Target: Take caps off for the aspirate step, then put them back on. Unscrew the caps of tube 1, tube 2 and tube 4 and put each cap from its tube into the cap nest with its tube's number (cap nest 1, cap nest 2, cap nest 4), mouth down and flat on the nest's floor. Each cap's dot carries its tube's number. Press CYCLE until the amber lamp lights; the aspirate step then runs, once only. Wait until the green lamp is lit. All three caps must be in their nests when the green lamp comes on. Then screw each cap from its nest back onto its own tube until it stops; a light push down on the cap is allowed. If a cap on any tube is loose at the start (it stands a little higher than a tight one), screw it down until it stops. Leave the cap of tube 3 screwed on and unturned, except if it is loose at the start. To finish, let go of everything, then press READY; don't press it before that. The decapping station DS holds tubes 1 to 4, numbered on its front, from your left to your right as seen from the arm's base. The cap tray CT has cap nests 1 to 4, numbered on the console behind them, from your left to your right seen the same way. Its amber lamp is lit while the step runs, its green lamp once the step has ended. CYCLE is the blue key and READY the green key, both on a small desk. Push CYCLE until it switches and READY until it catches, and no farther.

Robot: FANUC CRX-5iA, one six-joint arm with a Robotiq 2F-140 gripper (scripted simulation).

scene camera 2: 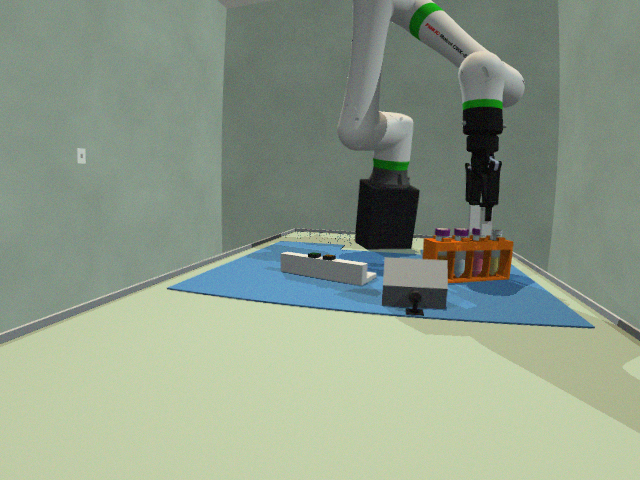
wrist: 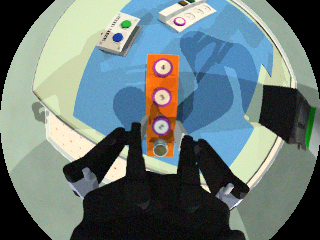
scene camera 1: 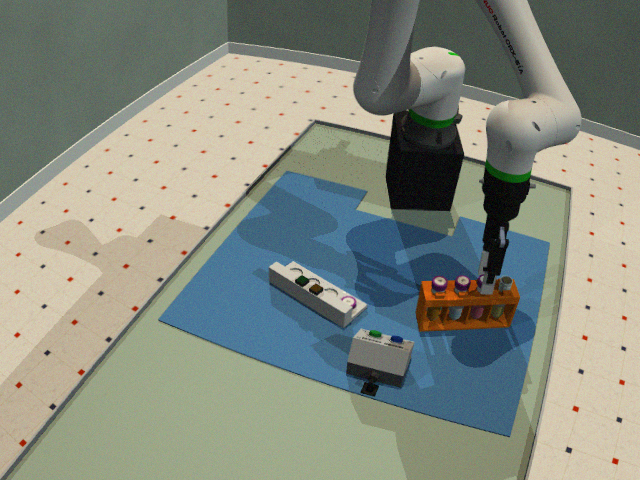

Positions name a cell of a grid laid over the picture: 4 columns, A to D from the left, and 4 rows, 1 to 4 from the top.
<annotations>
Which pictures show my gripper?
Scene camera 2, the wrist view and scene camera 1: all of them.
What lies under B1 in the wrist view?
A small grey desk.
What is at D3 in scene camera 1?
My gripper.
</annotations>
